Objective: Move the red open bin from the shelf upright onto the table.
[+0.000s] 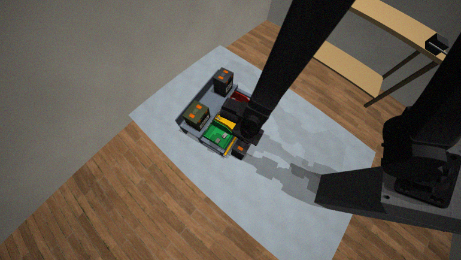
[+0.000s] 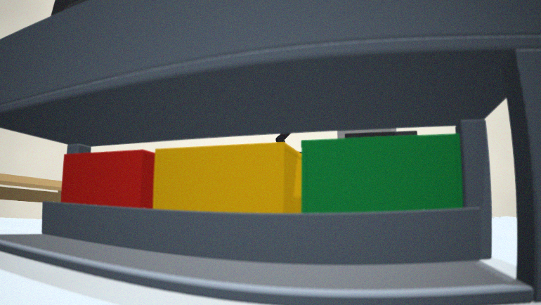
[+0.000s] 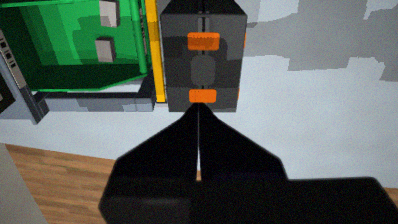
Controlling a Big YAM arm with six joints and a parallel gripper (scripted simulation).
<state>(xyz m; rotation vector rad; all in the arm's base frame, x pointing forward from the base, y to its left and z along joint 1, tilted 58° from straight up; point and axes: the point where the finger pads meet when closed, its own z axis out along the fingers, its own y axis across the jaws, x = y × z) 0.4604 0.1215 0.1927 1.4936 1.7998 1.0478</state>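
Right now the thin yellow rod is 140 mm below my hand, 90 mm to the right of it and 90 mm ahead of it. Round my hand: green bin: 160 mm below, 140 mm ahead, 60 mm to the left; yellow bin: 180 mm ahead, 160 mm below, 50 mm to the right; olive box: 230 mm ahead, 90 mm to the left, 50 mm below.
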